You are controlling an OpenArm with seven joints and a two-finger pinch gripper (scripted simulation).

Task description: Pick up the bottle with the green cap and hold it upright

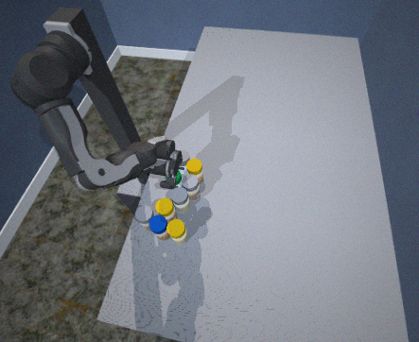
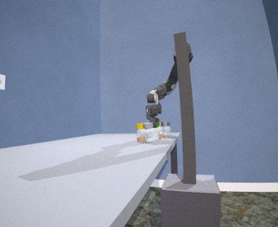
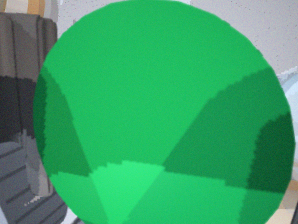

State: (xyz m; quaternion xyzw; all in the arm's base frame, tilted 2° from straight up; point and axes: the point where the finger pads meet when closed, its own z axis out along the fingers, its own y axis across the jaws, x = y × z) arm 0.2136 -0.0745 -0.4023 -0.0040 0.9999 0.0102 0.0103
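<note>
Right now the yellow-capped bottle is 60 mm ahead of my hand, 50 mm to the left of it and 40 mm below it.
</note>
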